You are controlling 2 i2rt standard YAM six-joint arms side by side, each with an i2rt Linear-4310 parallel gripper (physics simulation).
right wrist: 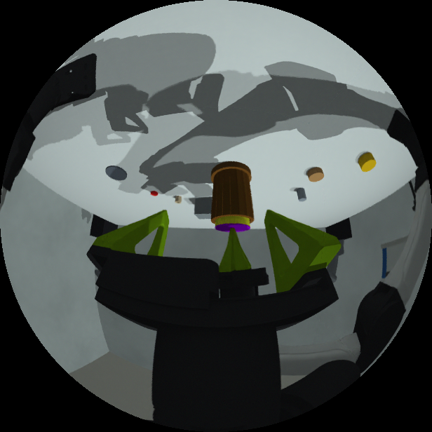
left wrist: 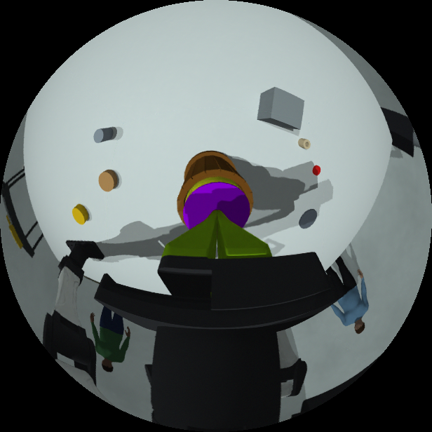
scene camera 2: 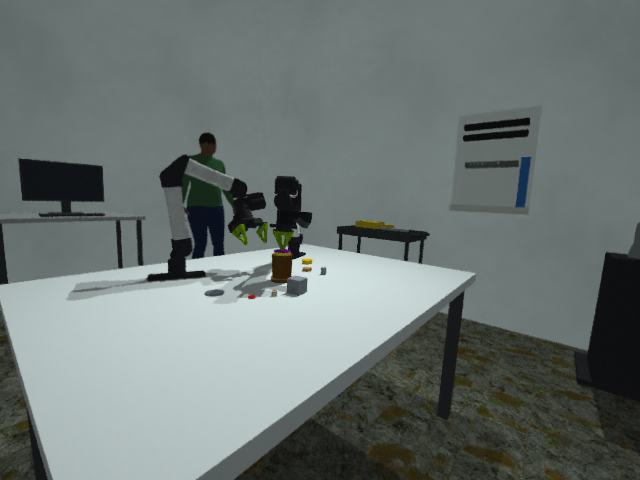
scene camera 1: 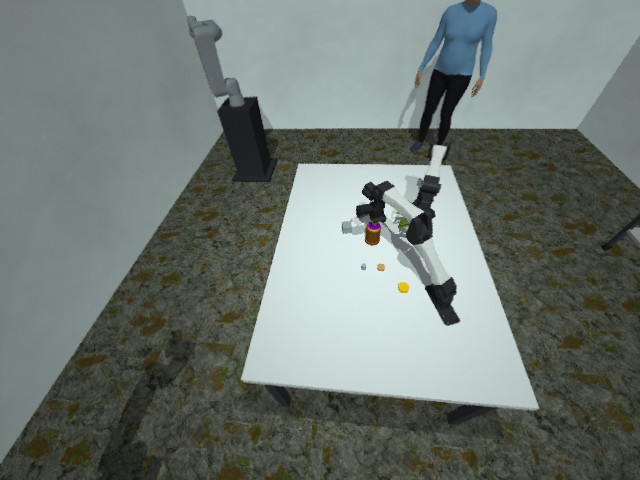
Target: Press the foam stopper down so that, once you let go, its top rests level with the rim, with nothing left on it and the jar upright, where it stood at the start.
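The brown jar (scene camera 1: 372,236) (scene camera 2: 281,267) (left wrist: 210,165) (right wrist: 232,195) stands upright on the white table. The stopper, purple on top (scene camera 1: 373,225) (scene camera 2: 282,251) (left wrist: 216,197) (right wrist: 232,227) with a yellow-green side, sits in its mouth; a band of the side shows above the brown rim. My left gripper (scene camera 2: 282,249) (left wrist: 216,215) (right wrist: 232,228) is shut and empty, pointing down, its tips at the stopper's top; whether they touch is hard to tell. My right gripper (scene camera 2: 254,241) (right wrist: 216,214) is open and empty, above the table beside the jar, to the left of it in scene camera 2.
On the table (scene camera 1: 320,335) lie a grey block (scene camera 1: 346,227) (scene camera 2: 296,285) (left wrist: 280,108), a dark disc (scene camera 2: 214,292) (left wrist: 308,218), a red piece (left wrist: 316,170), a small beige ring, a grey cylinder (left wrist: 105,135), an orange disc (scene camera 1: 381,267) (left wrist: 108,180) and a yellow disc (scene camera 1: 403,287) (left wrist: 80,214).
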